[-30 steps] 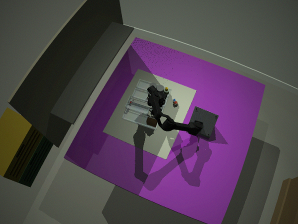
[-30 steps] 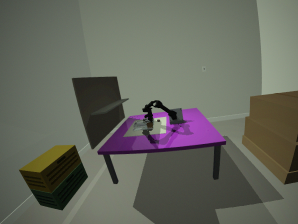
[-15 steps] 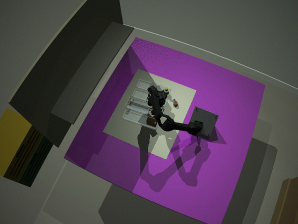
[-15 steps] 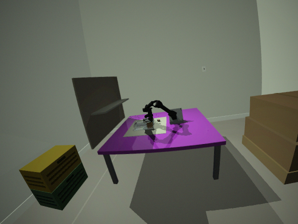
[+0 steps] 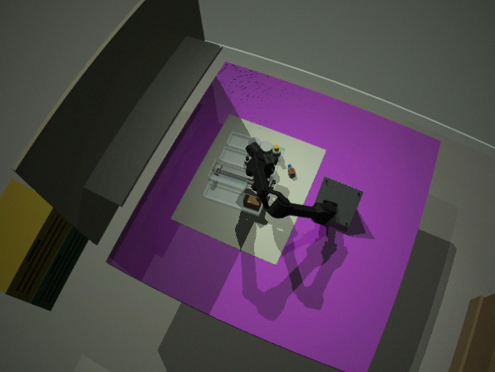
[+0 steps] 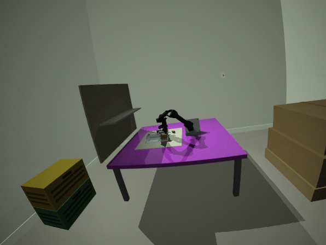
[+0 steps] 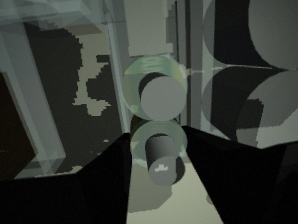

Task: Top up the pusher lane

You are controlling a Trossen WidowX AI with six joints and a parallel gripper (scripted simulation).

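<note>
The brown box is 20 mm ahead of my gripper tip, 130 mm to the left of it and 10 mm above it.
</note>
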